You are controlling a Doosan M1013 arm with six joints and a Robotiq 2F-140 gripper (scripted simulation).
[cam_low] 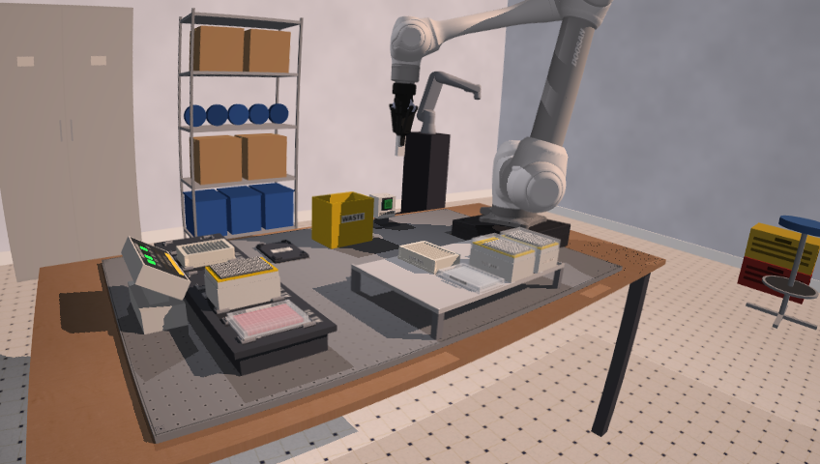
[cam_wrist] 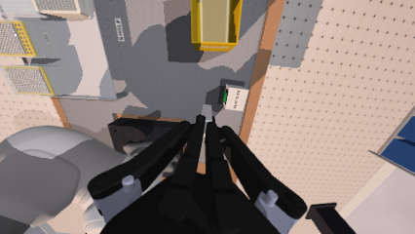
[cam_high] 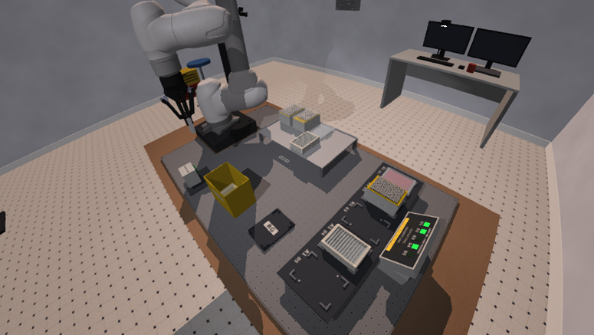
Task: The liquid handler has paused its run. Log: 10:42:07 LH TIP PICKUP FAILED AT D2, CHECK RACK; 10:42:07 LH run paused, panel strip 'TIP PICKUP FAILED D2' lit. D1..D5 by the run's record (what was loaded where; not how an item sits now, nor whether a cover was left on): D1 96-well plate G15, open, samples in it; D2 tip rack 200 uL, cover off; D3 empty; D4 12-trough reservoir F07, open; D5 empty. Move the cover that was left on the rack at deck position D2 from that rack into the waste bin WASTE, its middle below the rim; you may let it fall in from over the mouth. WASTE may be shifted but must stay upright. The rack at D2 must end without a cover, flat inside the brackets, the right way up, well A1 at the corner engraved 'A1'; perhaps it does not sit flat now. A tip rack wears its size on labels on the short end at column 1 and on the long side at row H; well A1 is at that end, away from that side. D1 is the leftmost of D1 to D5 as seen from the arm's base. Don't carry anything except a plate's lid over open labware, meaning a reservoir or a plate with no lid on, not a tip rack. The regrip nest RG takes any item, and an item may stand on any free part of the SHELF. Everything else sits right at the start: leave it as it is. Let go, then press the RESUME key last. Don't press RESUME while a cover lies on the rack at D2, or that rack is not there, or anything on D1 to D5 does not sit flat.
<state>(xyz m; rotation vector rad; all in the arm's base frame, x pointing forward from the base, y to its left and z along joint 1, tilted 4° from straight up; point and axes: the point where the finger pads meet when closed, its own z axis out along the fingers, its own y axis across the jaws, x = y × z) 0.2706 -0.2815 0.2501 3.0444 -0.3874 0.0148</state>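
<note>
Now: the resume key box 2 cm behind my hand, 7 cm to the right of it and 22 cm below it. From my hand the other things lie so: reservoir 68 cm ahead, 2 cm to the right, 22 cm below; then yellow waste bin 20 cm ahead, 4 cm to the right, 24 cm below; then shelf 26 cm ahead, 43 cm to the left, 23 cm below.
</note>
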